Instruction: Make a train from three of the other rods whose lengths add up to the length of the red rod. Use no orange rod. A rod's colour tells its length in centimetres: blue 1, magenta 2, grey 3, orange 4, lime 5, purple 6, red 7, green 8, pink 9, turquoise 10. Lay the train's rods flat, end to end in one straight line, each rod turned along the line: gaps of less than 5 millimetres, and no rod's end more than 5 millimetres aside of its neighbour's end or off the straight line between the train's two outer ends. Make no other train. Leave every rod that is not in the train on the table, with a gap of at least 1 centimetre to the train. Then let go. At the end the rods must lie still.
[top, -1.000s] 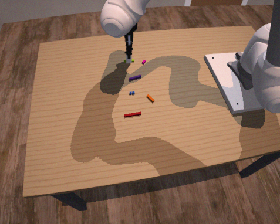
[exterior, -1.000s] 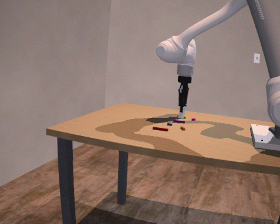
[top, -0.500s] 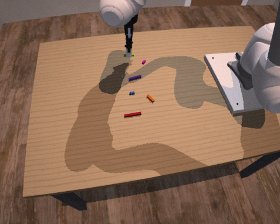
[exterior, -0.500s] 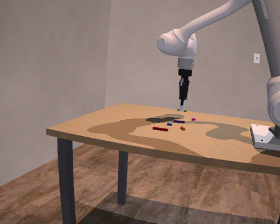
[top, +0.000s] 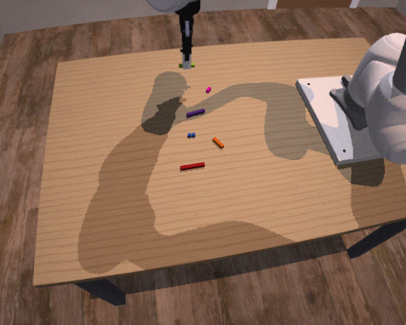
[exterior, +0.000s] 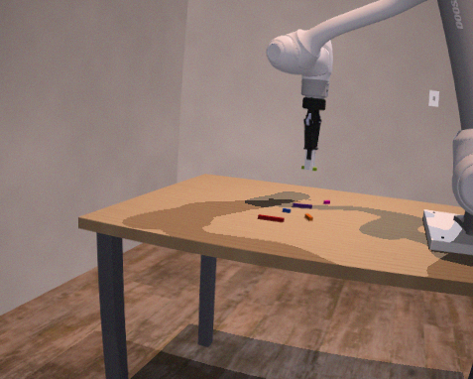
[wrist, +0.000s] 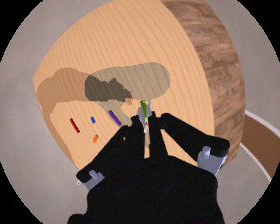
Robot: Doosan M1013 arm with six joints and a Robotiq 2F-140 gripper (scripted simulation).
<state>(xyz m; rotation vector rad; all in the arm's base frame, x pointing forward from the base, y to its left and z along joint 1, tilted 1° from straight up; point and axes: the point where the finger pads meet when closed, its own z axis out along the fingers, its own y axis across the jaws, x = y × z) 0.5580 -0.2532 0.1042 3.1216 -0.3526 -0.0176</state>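
My hand is 13 cm above the purple rod and 12 cm to the right of it. The rest, counted from my hand: lime rod: 3 cm below; orange rod: 25 cm to the left, 13 cm below, 3 cm behind; magenta rod: 13 cm below, 7 cm behind, 3 cm to the left.
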